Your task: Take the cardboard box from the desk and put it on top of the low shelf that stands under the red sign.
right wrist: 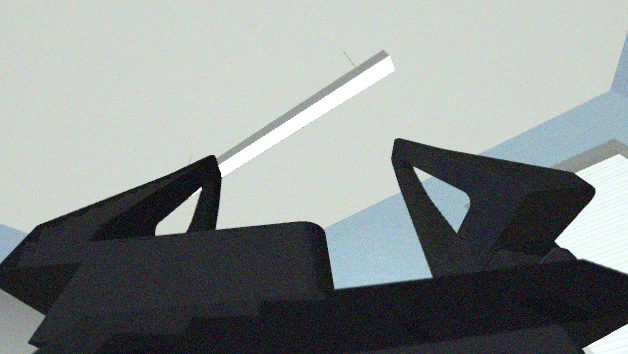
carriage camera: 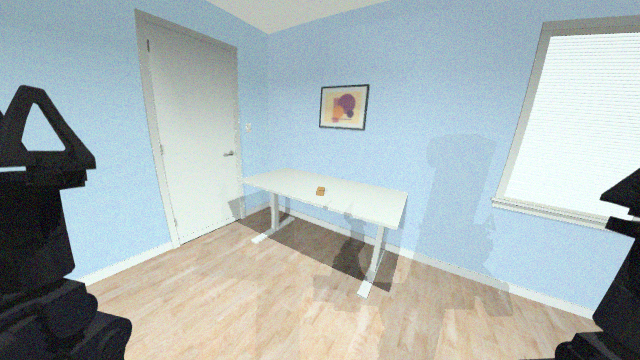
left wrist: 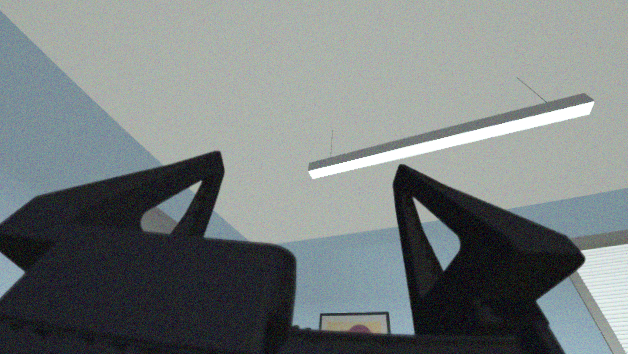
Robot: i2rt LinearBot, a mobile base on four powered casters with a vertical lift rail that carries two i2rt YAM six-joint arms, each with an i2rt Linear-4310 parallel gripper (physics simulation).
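Places are measured from the left arm's base along level axes (x ahead, y down, z left), in centimetres.
Pixels of known places: left gripper, fingertip midpoint: (carriage camera: 3, 90) (left wrist: 309, 167); right gripper, fingertip midpoint: (right wrist: 306, 156).
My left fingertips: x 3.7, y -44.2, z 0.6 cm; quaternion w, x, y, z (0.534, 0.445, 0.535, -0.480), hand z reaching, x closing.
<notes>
Behind a point stands the place of what it marks.
A small brown cardboard box (carriage camera: 320, 191) {y 10.0, x 129.8, z -26.9 cm} sits on the white desk (carriage camera: 370, 202) {y 13.8, x 123.5, z -67.7 cm}, near its front edge, in the middle of the carriage view and some way off. My left gripper (left wrist: 309, 167) {y -44.2, x 3.7, z 0.6 cm} is open and empty, its fingers wide apart and pointing up toward the ceiling; part of it shows at the left edge of the carriage view. My right gripper (right wrist: 306, 156) {y -44.3, x 2.1, z -65.7 cm} is open and empty too, also tilted up, and partly shows at the right edge of the carriage view. Both are far from the box. The low shelf and the red sign do not show in these views.
A white door (carriage camera: 197, 130) {y -32.9, x 162.8, z 103.5 cm} stands left of the desk. A framed picture (carriage camera: 344, 107) {y -63.3, x 191.9, z -44.3 cm} hangs on the blue wall behind it. A window (carriage camera: 575, 120) {y -61.8, x 110.7, z -200.1 cm} is at the right. The desk's legs (carriage camera: 274, 212) {y 60.0, x 180.2, z 28.6 cm} stand on the wooden floor (carriage camera: 225, 300) {y 85.8, x 81.2, z 37.6 cm}. A ceiling lamp (left wrist: 450, 137) {y -122.0, x 50.5, z -56.1 cm} (right wrist: 307, 114) {y -121.9, x 43.4, z -72.6 cm} hangs overhead.
</notes>
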